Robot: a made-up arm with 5 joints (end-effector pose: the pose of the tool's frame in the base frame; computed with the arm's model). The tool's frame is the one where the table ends.
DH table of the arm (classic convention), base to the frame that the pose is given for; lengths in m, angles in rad. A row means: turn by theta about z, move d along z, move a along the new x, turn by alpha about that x. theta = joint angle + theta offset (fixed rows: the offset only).
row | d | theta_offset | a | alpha
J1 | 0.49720 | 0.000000 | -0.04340 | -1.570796
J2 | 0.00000 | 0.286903 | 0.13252 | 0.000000
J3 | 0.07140 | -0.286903 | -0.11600 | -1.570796
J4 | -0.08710 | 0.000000 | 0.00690 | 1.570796
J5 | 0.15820 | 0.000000 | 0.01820 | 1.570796
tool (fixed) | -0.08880 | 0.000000 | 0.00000 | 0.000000
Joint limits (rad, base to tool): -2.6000..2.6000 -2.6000..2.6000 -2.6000..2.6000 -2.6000..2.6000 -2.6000..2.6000
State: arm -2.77 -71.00 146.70 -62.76 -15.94
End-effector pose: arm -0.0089 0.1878 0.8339 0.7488 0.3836 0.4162 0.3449
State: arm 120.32 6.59 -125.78 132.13 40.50
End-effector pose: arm -0.0235 0.0547 0.4644 0.2959 0.6708 0.6524 0.1920
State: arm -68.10 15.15 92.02 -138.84 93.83
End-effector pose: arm -0.0249 -0.2122 0.5563 0.4676 0.2836 0.2255 0.8063
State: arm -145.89 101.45 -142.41 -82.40 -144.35
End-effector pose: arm 0.4226 0.1222 0.3333 0.3801 -0.5670 -0.7146 0.1531
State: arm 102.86 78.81 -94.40 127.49 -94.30
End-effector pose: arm 0.1263 -0.1061 0.4602 0.7006 -0.0714 -0.6704 -0.2337
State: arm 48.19 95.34 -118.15 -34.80 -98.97
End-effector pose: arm -0.3620 -0.0242 0.4330 0.3277 0.5087 -0.6858 0.4044
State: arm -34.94 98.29 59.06 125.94 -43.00
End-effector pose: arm -0.0931 -0.0409 0.3585 0.2822 -0.7217 0.6275 0.0761
